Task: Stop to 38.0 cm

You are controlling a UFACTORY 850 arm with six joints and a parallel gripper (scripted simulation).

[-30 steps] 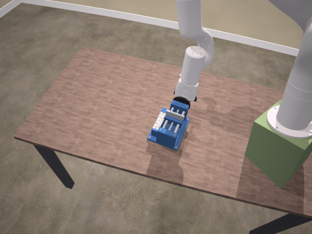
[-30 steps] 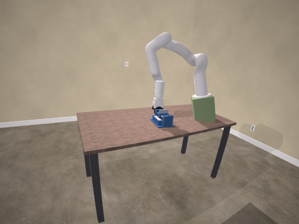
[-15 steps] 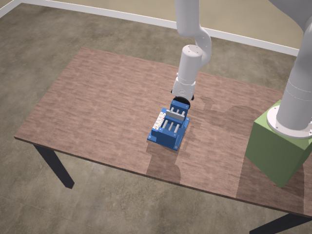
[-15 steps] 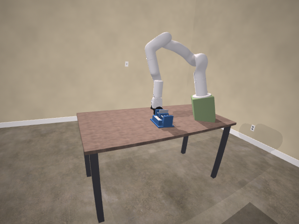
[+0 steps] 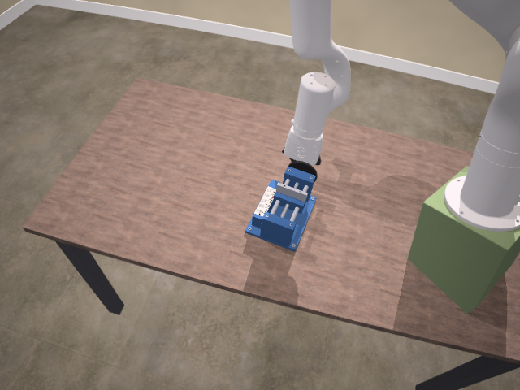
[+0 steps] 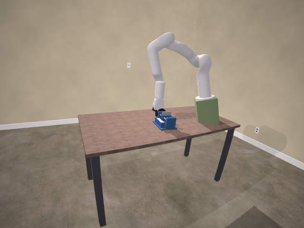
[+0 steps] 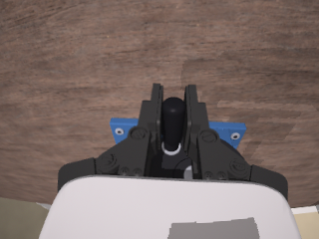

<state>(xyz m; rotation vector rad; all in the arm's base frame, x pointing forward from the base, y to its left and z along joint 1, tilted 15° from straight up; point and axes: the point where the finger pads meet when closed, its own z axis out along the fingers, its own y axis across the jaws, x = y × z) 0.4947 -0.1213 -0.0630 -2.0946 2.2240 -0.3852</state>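
My hand is 15 cm to the right of the grey stop block and 4 cm below it. Round my hand: black handwheel (2 cm to the left).
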